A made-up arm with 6 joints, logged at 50 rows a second.
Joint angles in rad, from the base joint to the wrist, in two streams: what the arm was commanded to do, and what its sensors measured. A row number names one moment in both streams.
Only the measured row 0 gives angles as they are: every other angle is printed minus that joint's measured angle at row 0.
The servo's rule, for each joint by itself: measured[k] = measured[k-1] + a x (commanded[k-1-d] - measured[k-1]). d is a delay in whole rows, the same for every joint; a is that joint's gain. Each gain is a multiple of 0.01, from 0.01 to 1. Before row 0 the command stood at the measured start. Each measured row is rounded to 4 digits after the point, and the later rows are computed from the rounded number. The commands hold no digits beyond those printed.
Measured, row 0: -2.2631 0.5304 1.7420 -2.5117 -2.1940 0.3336
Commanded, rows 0 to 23: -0.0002 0.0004 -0.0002 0.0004 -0.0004 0.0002; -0.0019 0.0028 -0.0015 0.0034 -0.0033 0.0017; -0.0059 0.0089 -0.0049 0.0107 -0.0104 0.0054; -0.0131 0.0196 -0.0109 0.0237 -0.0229 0.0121; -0.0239 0.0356 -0.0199 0.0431 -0.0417 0.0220; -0.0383 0.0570 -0.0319 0.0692 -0.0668 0.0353; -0.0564 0.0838 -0.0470 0.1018 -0.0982 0.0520; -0.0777 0.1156 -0.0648 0.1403 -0.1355 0.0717; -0.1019 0.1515 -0.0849 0.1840 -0.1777 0.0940; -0.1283 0.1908 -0.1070 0.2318 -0.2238 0.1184; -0.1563 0.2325 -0.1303 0.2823 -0.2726 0.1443; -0.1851 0.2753 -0.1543 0.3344 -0.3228 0.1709; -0.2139 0.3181 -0.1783 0.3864 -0.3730 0.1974; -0.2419 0.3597 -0.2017 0.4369 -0.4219 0.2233; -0.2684 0.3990 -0.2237 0.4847 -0.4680 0.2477; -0.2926 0.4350 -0.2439 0.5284 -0.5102 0.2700; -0.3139 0.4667 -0.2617 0.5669 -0.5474 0.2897; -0.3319 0.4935 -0.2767 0.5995 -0.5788 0.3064; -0.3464 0.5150 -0.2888 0.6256 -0.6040 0.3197; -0.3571 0.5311 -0.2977 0.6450 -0.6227 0.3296; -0.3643 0.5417 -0.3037 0.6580 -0.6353 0.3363; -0.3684 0.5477 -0.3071 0.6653 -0.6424 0.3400; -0.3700 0.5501 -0.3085 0.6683 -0.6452 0.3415; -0.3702 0.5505 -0.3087 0.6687 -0.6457 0.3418
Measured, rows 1 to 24: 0.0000 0.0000 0.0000 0.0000 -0.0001 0.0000; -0.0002 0.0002 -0.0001 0.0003 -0.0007 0.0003; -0.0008 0.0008 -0.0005 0.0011 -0.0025 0.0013; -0.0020 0.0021 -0.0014 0.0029 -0.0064 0.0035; -0.0042 0.0044 -0.0031 0.0061 -0.0131 0.0072; -0.0076 0.0081 -0.0057 0.0111 -0.0233 0.0128; -0.0125 0.0134 -0.0094 0.0184 -0.0375 0.0206; -0.0190 0.0206 -0.0144 0.0282 -0.0561 0.0308; -0.0273 0.0298 -0.0207 0.0407 -0.0792 0.0434; -0.0374 0.0411 -0.0285 0.0560 -0.1067 0.0584; -0.0493 0.0545 -0.0377 0.0741 -0.1382 0.0756; -0.0629 0.0700 -0.0482 0.0949 -0.1733 0.0947; -0.0780 0.0874 -0.0599 0.1182 -0.2112 0.1152; -0.0944 0.1065 -0.0727 0.1437 -0.2512 0.1368; -0.1118 0.1270 -0.0863 0.1710 -0.2924 0.1590; -0.1299 0.1486 -0.1005 0.1996 -0.3338 0.1812; -0.1483 0.1709 -0.1150 0.2290 -0.3744 0.2029; -0.1667 0.1935 -0.1296 0.2586 -0.4132 0.2236; -0.1847 0.2160 -0.1439 0.2880 -0.4495 0.2428; -0.2019 0.2381 -0.1577 0.3166 -0.4824 0.2602; -0.2181 0.2594 -0.1708 0.3439 -0.5115 0.2754; -0.2331 0.2796 -0.1831 0.3696 -0.5364 0.2883; -0.2468 0.2985 -0.1944 0.3935 -0.5571 0.2989; -0.2591 0.3161 -0.2047 0.4155 -0.5739 0.3075
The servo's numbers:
d 0
a 0.10 0.07 0.09 0.08 0.19 0.20

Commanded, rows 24 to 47: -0.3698 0.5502 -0.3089 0.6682 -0.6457 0.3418; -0.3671 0.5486 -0.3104 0.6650 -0.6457 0.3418; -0.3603 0.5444 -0.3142 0.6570 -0.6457 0.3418; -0.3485 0.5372 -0.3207 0.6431 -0.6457 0.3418; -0.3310 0.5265 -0.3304 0.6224 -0.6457 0.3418; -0.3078 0.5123 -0.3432 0.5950 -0.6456 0.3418; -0.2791 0.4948 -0.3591 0.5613 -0.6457 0.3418; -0.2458 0.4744 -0.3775 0.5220 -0.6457 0.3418; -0.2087 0.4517 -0.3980 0.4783 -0.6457 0.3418; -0.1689 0.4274 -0.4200 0.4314 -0.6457 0.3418; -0.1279 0.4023 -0.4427 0.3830 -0.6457 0.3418; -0.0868 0.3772 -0.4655 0.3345 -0.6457 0.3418; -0.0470 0.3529 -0.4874 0.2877 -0.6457 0.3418; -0.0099 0.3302 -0.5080 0.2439 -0.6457 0.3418; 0.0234 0.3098 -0.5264 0.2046 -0.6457 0.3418; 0.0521 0.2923 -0.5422 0.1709 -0.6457 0.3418; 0.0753 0.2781 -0.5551 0.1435 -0.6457 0.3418; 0.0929 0.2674 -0.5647 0.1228 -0.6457 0.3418; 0.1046 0.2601 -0.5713 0.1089 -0.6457 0.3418; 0.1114 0.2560 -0.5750 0.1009 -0.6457 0.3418; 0.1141 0.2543 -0.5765 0.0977 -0.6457 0.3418; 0.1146 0.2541 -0.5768 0.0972 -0.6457 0.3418; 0.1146 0.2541 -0.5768 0.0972 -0.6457 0.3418; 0.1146 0.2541 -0.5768 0.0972 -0.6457 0.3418
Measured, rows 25 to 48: -0.2702 0.3325 -0.2141 0.4357 -0.5875 0.3144; -0.2799 0.3476 -0.2228 0.4540 -0.5986 0.3199; -0.2879 0.3614 -0.2310 0.4702 -0.6075 0.3243; -0.2940 0.3737 -0.2391 0.4840 -0.6148 0.3278; -0.2977 0.3844 -0.2473 0.4951 -0.6207 0.3306; -0.2987 0.3934 -0.2559 0.5031 -0.6254 0.3328; -0.2967 0.4005 -0.2652 0.5078 -0.6293 0.3346; -0.2916 0.4057 -0.2753 0.5089 -0.6324 0.3360; -0.2833 0.4089 -0.2863 0.5065 -0.6349 0.3372; -0.2719 0.4102 -0.2983 0.5005 -0.6370 0.3381; -0.2575 0.4096 -0.3113 0.4911 -0.6387 0.3388; -0.2404 0.4073 -0.3252 0.4786 -0.6400 0.3394; -0.2211 0.4035 -0.3398 0.4633 -0.6411 0.3399; -0.2000 0.3984 -0.3549 0.4457 -0.6420 0.3403; -0.1777 0.3922 -0.3703 0.4264 -0.6427 0.3406; -0.1547 0.3852 -0.3858 0.4060 -0.6433 0.3408; -0.1317 0.3777 -0.4010 0.3850 -0.6438 0.3410; -0.1092 0.3700 -0.4157 0.3640 -0.6442 0.3412; -0.0878 0.3623 -0.4297 0.3436 -0.6445 0.3413; -0.0679 0.3549 -0.4428 0.3242 -0.6447 0.3414; -0.0497 0.3479 -0.4548 0.3061 -0.6449 0.3415; -0.0333 0.3413 -0.4658 0.2894 -0.6451 0.3416; -0.0185 0.3352 -0.4758 0.2740 -0.6452 0.3416; -0.0052 0.3295 -0.4849 0.2599 -0.6453 0.3416
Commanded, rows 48 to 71: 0.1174 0.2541 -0.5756 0.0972 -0.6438 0.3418; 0.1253 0.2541 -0.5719 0.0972 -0.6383 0.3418; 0.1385 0.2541 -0.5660 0.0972 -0.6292 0.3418; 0.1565 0.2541 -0.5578 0.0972 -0.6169 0.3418; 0.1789 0.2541 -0.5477 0.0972 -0.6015 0.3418; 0.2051 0.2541 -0.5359 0.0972 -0.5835 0.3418; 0.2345 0.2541 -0.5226 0.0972 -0.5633 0.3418; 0.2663 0.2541 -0.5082 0.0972 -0.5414 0.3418; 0.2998 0.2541 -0.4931 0.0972 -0.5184 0.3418; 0.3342 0.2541 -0.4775 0.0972 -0.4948 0.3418; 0.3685 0.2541 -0.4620 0.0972 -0.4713 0.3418; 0.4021 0.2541 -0.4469 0.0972 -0.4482 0.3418; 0.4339 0.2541 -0.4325 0.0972 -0.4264 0.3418; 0.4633 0.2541 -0.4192 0.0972 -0.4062 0.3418; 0.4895 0.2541 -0.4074 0.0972 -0.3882 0.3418; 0.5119 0.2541 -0.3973 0.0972 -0.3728 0.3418; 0.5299 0.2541 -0.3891 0.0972 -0.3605 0.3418; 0.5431 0.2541 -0.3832 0.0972 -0.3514 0.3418; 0.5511 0.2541 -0.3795 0.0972 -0.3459 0.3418; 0.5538 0.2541 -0.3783 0.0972 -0.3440 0.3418; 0.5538 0.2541 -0.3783 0.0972 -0.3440 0.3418; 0.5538 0.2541 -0.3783 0.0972 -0.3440 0.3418; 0.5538 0.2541 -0.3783 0.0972 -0.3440 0.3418; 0.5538 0.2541 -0.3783 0.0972 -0.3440 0.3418
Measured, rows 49 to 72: 0.0071 0.3242 -0.4931 0.2469 -0.6450 0.3416; 0.0189 0.3193 -0.5002 0.2349 -0.6437 0.3416; 0.0309 0.3147 -0.5061 0.2239 -0.6409 0.3416; 0.0435 0.3105 -0.5108 0.2138 -0.6363 0.3416; 0.0570 0.3066 -0.5141 0.2045 -0.6297 0.3416; 0.0718 0.3029 -0.5161 0.1959 -0.6209 0.3416; 0.0881 0.2995 -0.5167 0.1880 -0.6100 0.3416; 0.1059 0.2963 -0.5159 0.1807 -0.5970 0.3416; 0.1253 0.2933 -0.5138 0.1740 -0.5821 0.3416; 0.1462 0.2906 -0.5105 0.1679 -0.5655 0.3416; 0.1684 0.2880 -0.5061 0.1622 -0.5476 0.3416; 0.1918 0.2856 -0.5008 0.1570 -0.5287 0.3416; 0.2160 0.2834 -0.4947 0.1522 -0.5093 0.3416; 0.2407 0.2813 -0.4879 0.1478 -0.4897 0.3416; 0.2656 0.2794 -0.4807 0.1438 -0.4704 0.3416; 0.2902 0.2776 -0.4732 0.1401 -0.4519 0.3416; 0.3142 0.2760 -0.4656 0.1367 -0.4345 0.3416; 0.3371 0.2745 -0.4582 0.1335 -0.4187 0.3416; 0.3585 0.2731 -0.4511 0.1306 -0.4049 0.3416; 0.3780 0.2718 -0.4445 0.1279 -0.3933 0.3416; 0.3956 0.2706 -0.4385 0.1254 -0.3839 0.3416; 0.4114 0.2694 -0.4331 0.1231 -0.3763 0.3416; 0.4256 0.2683 -0.4282 0.1210 -0.3702 0.3416; 0.4384 0.2673 -0.4237 0.1191 -0.3652 0.3416
